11 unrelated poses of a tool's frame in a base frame.
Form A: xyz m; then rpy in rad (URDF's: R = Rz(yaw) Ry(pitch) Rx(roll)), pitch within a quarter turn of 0, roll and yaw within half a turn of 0.
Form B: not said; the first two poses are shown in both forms.
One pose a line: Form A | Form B
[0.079, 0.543, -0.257, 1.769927, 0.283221, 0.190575] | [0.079, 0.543, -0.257, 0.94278, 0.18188, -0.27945, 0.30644, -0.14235, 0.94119]
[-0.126, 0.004, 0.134, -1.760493, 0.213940, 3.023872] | [-0.126, 0.004, 0.134, -0.97044, 0.11477, -0.21231, 0.22921, 0.16277, -0.95967]
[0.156, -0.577, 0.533, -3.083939, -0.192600, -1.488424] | [0.156, -0.577, 0.533, 0.08076, -0.97818, 0.19141, -0.99405, -0.09313, -0.05656]
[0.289, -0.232, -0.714, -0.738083, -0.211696, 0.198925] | [0.289, -0.232, -0.714, 0.95840, 0.19320, 0.21012, -0.00759, 0.75311, -0.65785]
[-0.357, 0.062, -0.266, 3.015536, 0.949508, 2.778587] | [-0.357, 0.062, -0.266, -0.54415, 0.20669, -0.81313, 0.25670, 0.96372, 0.07318]
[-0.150, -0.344, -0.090, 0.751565, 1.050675, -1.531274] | [-0.150, -0.344, -0.090, 0.01964, -0.49660, -0.86776, 0.75346, -0.56316, 0.33933]
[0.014, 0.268, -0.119, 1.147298, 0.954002, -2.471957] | [0.014, 0.268, -0.119, -0.45351, -0.35903, -0.81574, -0.32800, -0.78380, 0.52732]
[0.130, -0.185, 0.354, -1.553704, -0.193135, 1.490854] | [0.130, -0.185, 0.354, 0.07837, 0.97827, 0.19194, -0.00171, 0.19266, -0.98126]
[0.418, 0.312, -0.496, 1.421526, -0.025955, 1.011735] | [0.418, 0.312, -0.496, 0.53021, 0.84747, 0.02595, -0.13969, 0.05712, 0.98855]
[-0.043, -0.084, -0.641, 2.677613, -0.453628, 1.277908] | [-0.043, -0.084, -0.641, 0.25952, 0.86058, 0.43823, 0.79957, -0.44596, 0.40225]
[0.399, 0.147, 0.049, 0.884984, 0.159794, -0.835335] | [0.399, 0.147, 0.049, 0.66238, -0.73207, -0.15911, 0.55222, 0.33359, 0.76405]
